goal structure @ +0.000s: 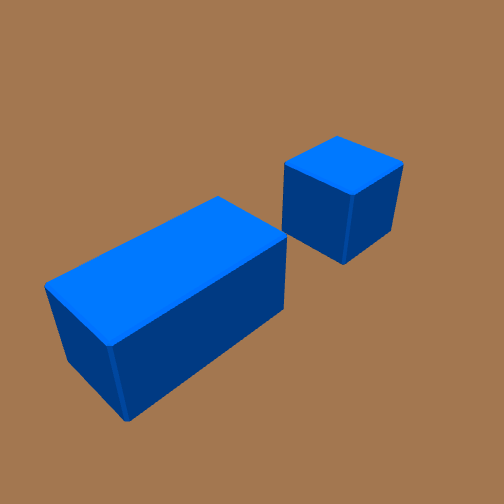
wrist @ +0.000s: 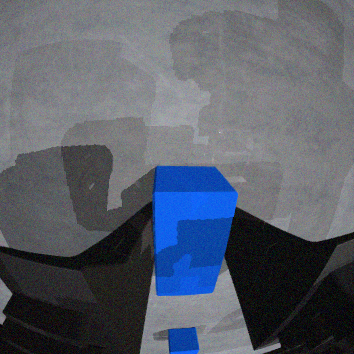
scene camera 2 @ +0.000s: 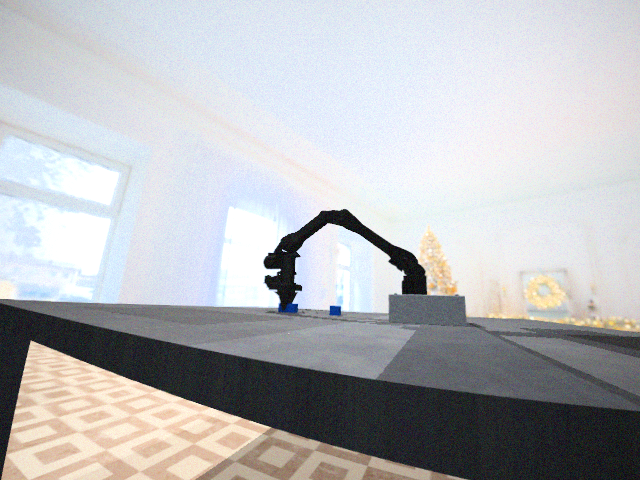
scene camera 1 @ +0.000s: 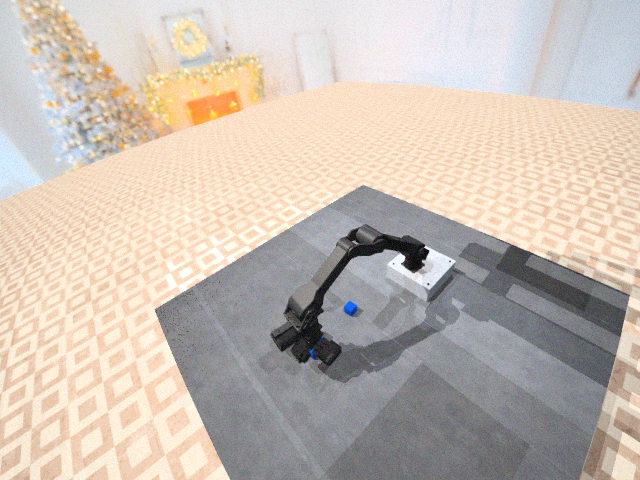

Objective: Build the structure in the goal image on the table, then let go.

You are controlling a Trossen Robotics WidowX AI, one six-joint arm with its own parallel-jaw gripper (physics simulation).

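Observation:
A long blue block lies flat at table level. My gripper points down over it and is shut on it, with one dark finger against each long side. In scene camera 1 the gripper hides most of the block. A small blue cube sits apart on the table, between the long block and the arm's base. In the wrist view the cube shows at the bottom edge, partly cut off.
The arm's base stands on a pale grey box on the dark grey table. The table's far corner and left edge show in scene camera 1. The arm arches over the table from the box to the gripper.

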